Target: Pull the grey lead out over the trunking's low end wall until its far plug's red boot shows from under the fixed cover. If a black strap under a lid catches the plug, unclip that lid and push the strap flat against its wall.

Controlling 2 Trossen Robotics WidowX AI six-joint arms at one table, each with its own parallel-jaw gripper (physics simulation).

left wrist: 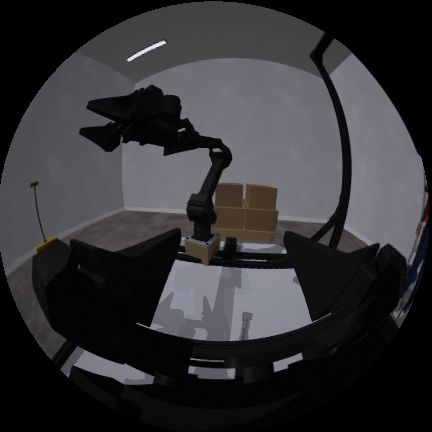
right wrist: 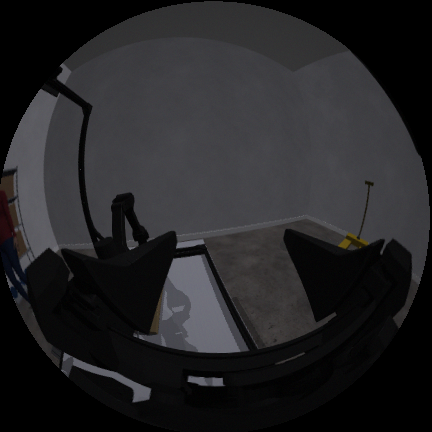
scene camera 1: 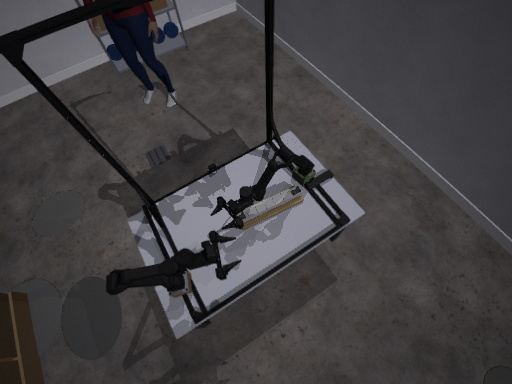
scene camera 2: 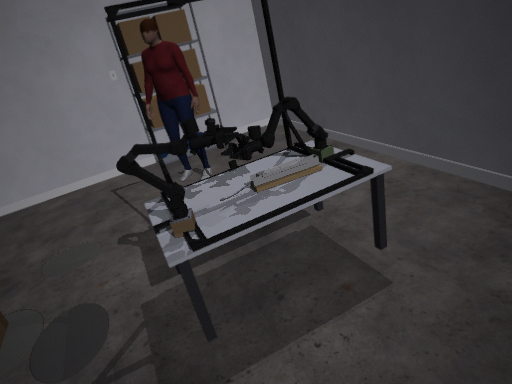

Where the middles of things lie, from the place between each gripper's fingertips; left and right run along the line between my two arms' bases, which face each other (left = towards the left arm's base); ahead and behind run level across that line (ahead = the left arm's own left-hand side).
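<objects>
My left hand is 50 mm short of the tan trunking [scene camera 2: 259, 183], 210 mm above it and 320 mm to the right of it.
My right gripper is 370 mm above the trunking, 340 mm to the right of it and 170 mm past it. By its middle, the trunking is nearer to my left hand than to my right gripper.
</objects>
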